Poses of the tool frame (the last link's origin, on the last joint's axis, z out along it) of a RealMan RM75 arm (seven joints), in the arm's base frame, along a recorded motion.
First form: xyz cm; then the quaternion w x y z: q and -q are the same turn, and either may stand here.
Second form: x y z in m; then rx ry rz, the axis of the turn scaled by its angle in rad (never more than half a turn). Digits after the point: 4 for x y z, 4 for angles.
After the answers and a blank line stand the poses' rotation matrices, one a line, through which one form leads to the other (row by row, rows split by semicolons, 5 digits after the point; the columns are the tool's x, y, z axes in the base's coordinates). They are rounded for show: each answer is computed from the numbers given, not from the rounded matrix.
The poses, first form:
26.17 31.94 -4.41 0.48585 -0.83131 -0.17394 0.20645
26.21 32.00 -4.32 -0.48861 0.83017 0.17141 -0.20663
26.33 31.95 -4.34 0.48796 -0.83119 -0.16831 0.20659
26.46 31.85 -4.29 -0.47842 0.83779 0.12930 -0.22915
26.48 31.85 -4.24 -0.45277 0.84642 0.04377 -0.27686
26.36 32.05 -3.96 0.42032 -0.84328 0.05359 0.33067
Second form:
0.2617 0.3194 -0.0441 -2.0229 -0.4233 0.5024
0.2621 0.3200 -0.0432 -2.0177 -0.4166 0.5022
0.2633 0.3195 -0.0434 -2.0208 -0.4092 0.5023
0.2646 0.3185 -0.0429 -2.0454 -0.3157 0.5594
0.2648 0.3185 -0.0424 -2.0902 -0.1081 0.6837
0.2636 0.3205 -0.0396 -2.1134 0.1343 0.8287

0.85425 0.08859 -0.51226; 0.48980 -0.46739 0.73596; -0.17423 -0.87960 -0.44266
0.85585 0.08268 -0.51058; 0.48652 -0.46376 0.74042; -0.17557 -0.88210 -0.43713
0.85798 0.07818 -0.50769; 0.48142 -0.46713 0.74164; -0.17918 -0.88073 -0.43843
0.86154 -0.00261 -0.50768; 0.43591 -0.50879 0.74237; -0.26024 -0.86088 -0.43721
0.84286 -0.17661 -0.50832; 0.32481 -0.58616 0.74223; -0.42905 -0.79071 -0.43669
0.77557 -0.36836 -0.51264; 0.18759 -0.64092 0.74433; -0.60274 -0.67345 -0.42798

